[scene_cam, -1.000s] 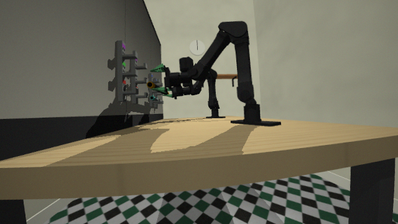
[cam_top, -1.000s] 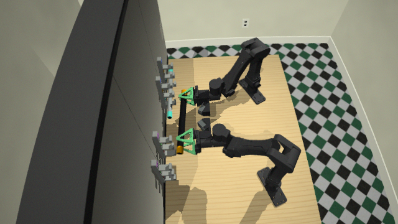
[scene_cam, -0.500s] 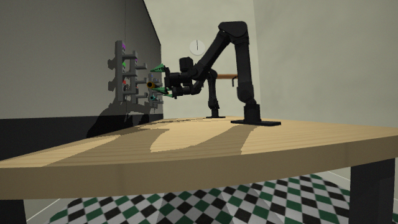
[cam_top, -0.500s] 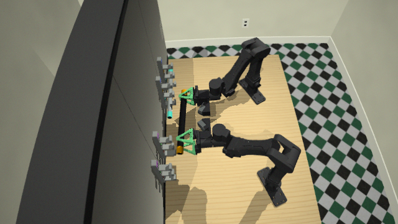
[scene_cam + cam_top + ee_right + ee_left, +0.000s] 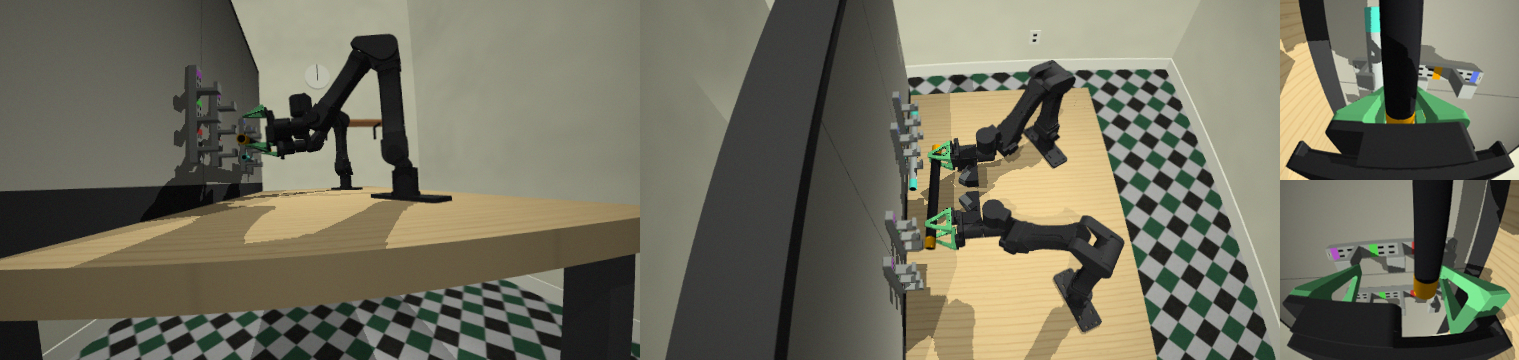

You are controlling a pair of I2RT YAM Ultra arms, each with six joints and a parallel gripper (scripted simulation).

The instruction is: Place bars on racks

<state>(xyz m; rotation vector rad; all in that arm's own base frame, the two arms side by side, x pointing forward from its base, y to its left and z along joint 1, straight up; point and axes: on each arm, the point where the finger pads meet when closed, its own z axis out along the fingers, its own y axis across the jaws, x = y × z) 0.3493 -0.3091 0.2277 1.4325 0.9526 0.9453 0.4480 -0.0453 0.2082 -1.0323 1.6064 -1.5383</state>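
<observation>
The black bar is 10 mm behind my left hand, 130 mm to the right of it and 20 mm below it. Also, from my left hand: pale bar 50 mm ahead, 330 mm to the right, 60 mm below.
Now: the pale bar 8 cm to the right of my right hand, 6 cm ahead of it and 4 cm below it. Also, from my right hand: black bar: 13 cm to the left, 1 cm below.
</observation>
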